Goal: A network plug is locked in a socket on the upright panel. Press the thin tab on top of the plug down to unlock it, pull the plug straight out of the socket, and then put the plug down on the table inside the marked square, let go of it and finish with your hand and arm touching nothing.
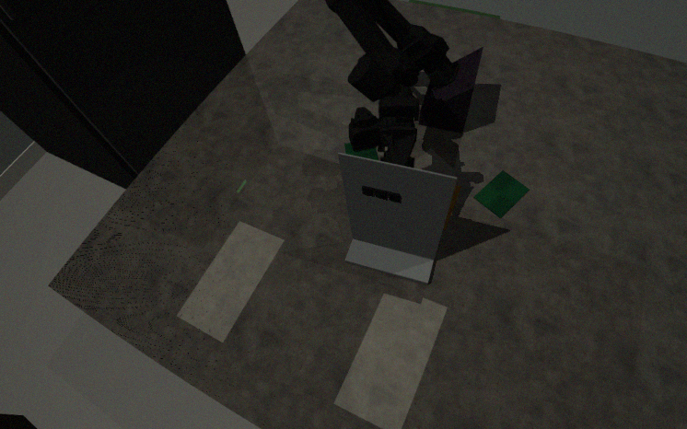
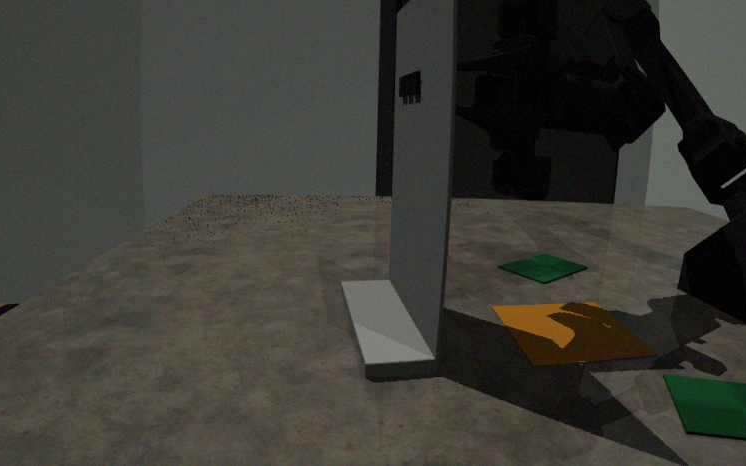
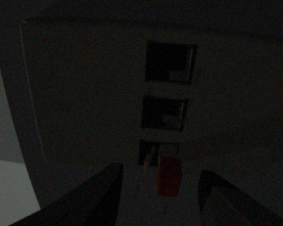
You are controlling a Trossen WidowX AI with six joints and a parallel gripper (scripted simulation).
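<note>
Now: gripper tip 10 mm short of the network plug. From my gripper tip the other things lie so: upright panel (40 mm ahead, 10 mm to the right, 80 mm below); then orange square (120 mm behind, 30 mm to the left, 200 mm below).
</note>
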